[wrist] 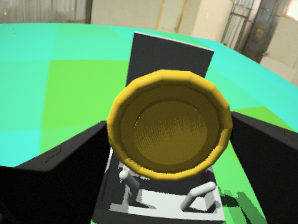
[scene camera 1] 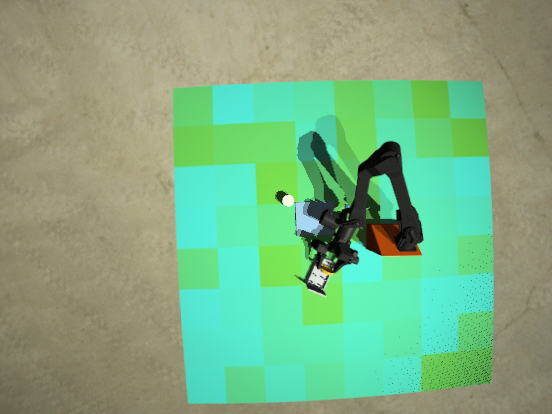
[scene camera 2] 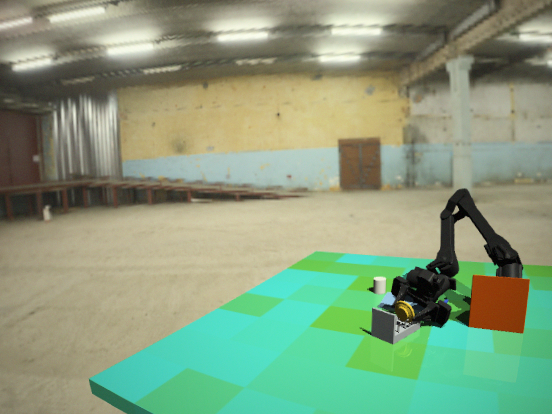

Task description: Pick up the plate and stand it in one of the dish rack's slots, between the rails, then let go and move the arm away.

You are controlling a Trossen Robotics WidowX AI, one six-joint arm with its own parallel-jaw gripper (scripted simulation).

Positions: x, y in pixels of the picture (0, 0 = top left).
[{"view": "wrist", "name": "my gripper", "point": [168, 123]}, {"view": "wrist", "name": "yellow plate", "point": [168, 125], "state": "held by my gripper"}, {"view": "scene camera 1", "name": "my gripper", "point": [325, 271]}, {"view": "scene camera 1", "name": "light blue mat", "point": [308, 214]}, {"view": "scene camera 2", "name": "my gripper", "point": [402, 313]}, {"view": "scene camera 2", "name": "grey dish rack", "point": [386, 326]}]
